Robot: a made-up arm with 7 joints. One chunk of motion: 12 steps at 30 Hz.
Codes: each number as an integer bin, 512 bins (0 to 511) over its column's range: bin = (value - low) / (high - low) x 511, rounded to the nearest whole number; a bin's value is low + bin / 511 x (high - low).
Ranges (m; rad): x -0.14..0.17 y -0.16..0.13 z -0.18..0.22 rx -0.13..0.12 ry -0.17..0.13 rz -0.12..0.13
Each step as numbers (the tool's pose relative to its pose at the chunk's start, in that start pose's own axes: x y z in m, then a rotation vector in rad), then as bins.
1 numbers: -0.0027 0.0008 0.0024 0.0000 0.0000 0.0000
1 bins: 226 283 233 266 290 245
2 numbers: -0.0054 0.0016 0.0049 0.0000 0.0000 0.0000
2 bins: 222 285 236 266 290 245
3 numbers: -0.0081 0.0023 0.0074 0.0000 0.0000 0.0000
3 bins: 217 286 239 266 290 245
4 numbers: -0.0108 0.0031 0.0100 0.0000 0.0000 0.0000
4 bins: 213 287 243 266 290 245
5 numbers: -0.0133 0.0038 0.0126 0.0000 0.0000 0.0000
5 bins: 209 289 246 266 290 245
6 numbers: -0.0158 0.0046 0.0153 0.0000 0.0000 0.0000
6 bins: 205 290 249 266 290 245
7 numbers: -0.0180 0.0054 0.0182 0.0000 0.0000 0.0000
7 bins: 201 291 253 266 290 245
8 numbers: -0.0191 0.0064 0.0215 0.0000 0.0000 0.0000
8 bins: 199 293 257 266 290 245
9 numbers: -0.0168 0.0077 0.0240 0.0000 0.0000 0.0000
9 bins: 203 295 261 266 290 245
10 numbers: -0.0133 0.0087 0.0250 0.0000 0.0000 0.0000
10 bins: 209 297 262 266 290 245
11 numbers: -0.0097 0.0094 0.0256 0.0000 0.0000 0.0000
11 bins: 215 298 263 266 290 245
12 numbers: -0.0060 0.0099 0.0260 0.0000 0.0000 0.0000
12 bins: 221 299 263 266 290 245
